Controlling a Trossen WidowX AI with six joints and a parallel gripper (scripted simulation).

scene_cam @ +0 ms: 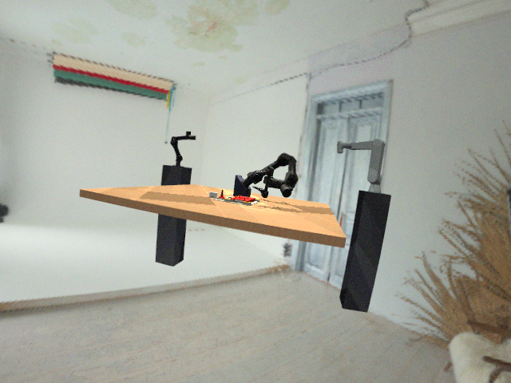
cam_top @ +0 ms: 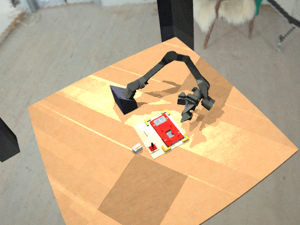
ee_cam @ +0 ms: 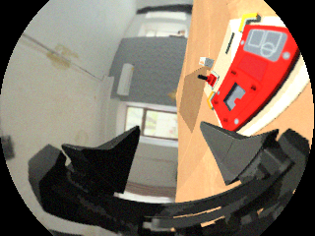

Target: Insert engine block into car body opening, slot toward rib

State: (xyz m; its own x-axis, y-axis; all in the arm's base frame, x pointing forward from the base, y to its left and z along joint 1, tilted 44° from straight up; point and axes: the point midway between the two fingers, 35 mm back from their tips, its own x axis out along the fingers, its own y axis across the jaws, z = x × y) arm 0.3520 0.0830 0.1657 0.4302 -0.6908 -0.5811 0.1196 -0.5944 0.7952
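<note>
Now: gripper tip 260 mm to the left of the engine block, 140 mm above it and 50 mm past it. Round my gripper tip: black upright stick: 190 mm to the right, 120 mm below, 20 mm behind.
</note>
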